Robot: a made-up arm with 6 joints.
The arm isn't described. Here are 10 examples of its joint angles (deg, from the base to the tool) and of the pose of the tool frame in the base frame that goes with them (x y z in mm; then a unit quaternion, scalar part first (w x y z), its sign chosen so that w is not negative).
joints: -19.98 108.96 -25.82 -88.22 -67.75 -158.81
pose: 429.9 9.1 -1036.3 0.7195 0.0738 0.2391 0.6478
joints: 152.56 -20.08 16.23 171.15 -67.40 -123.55
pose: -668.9 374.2 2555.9 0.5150 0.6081 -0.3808 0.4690
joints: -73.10 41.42 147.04 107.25 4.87 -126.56
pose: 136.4 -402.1 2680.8 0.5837 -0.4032 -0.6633 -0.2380
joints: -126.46 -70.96 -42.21 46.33 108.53 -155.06
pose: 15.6 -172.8 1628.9 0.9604 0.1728 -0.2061 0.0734
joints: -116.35 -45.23 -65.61 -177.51 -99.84 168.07
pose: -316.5 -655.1 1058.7 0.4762 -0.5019 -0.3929 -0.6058
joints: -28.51 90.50 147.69 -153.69 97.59 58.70
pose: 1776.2 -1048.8 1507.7 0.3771 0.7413 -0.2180 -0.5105
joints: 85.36 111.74 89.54 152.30 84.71 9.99
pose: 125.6 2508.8 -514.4 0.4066 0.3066 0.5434 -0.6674
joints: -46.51 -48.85 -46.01 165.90 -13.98 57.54
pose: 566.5 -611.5 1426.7 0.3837 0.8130 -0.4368 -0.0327
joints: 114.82 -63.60 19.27 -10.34 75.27 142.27
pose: 422.0 -842.9 2328.1 0.8567 0.1906 -0.2994 -0.3742
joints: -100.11 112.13 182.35 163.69 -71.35 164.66
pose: -299.1 -1423.0 1395.0 0.2897 -0.5922 -0.7360 -0.1538
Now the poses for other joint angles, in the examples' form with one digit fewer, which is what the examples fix.
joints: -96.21 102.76 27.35 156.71 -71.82 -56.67
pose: -273 -1929 -1096 0.295 -0.420 0.745 -0.427
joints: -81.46 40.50 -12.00 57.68 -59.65 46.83
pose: 155 -1859 204 0.365 -0.039 0.930 0.030
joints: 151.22 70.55 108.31 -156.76 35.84 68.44
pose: -2093 1194 1740 0.223 0.284 0.669 0.649
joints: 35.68 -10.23 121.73 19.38 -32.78 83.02
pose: -812 -620 2598 0.632 -0.281 -0.565 -0.450
